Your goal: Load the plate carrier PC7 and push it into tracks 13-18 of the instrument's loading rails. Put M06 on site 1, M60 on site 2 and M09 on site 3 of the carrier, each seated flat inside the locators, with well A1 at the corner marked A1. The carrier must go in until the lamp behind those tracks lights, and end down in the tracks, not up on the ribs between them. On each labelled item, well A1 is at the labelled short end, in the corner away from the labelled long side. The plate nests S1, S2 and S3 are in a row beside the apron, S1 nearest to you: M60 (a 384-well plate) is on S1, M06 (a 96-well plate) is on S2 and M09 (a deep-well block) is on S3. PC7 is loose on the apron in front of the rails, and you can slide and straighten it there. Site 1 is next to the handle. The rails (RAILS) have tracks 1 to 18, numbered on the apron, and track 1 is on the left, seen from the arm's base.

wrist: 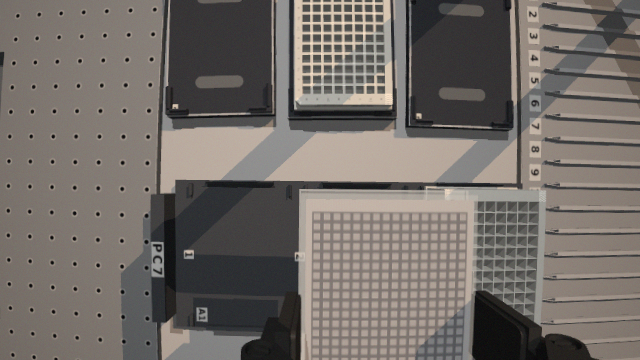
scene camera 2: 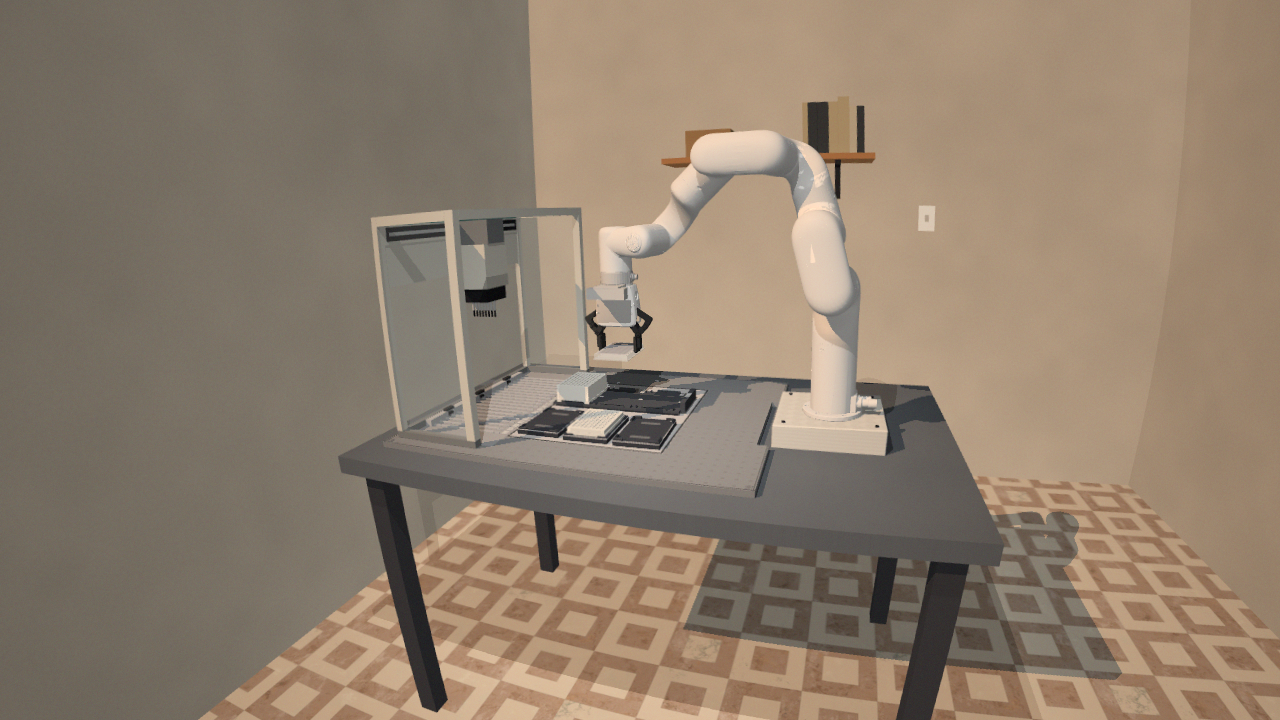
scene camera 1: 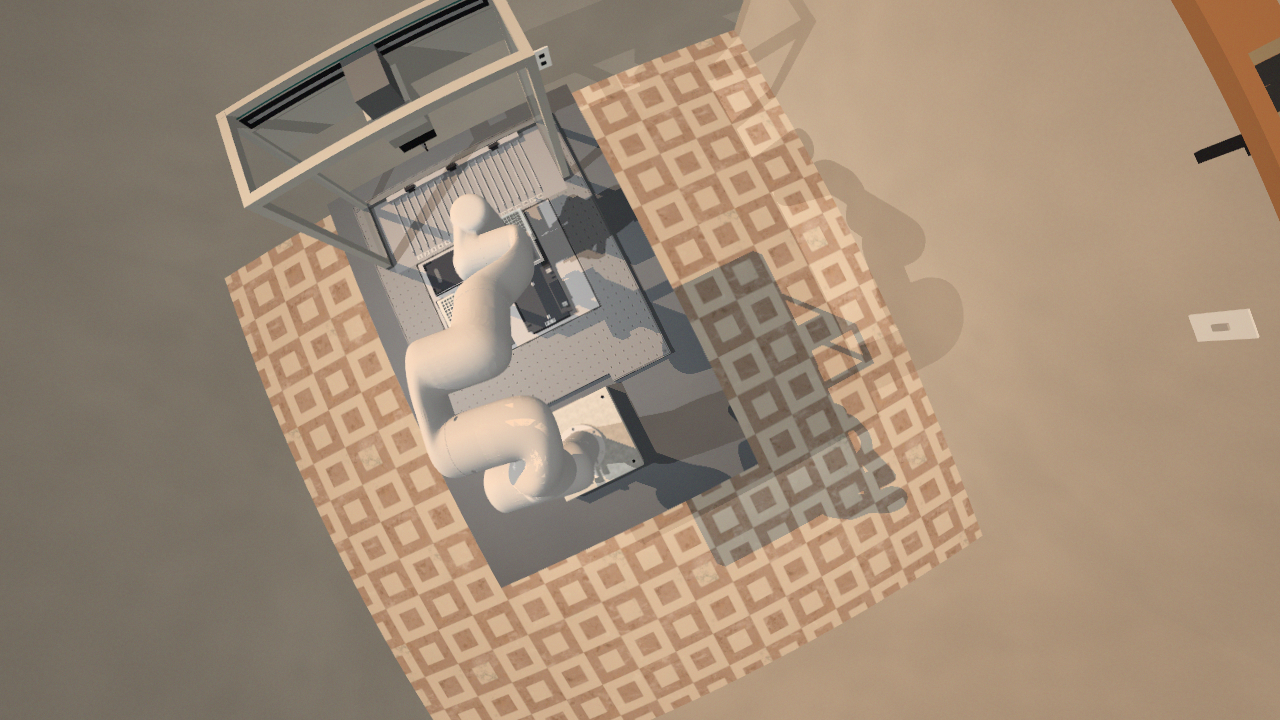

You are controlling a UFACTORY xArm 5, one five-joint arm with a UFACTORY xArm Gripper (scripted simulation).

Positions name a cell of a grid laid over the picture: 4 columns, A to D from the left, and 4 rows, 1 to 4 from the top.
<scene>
plate carrier PC7: wrist B3; scene camera 2 C3; scene camera 1 B2
</scene>
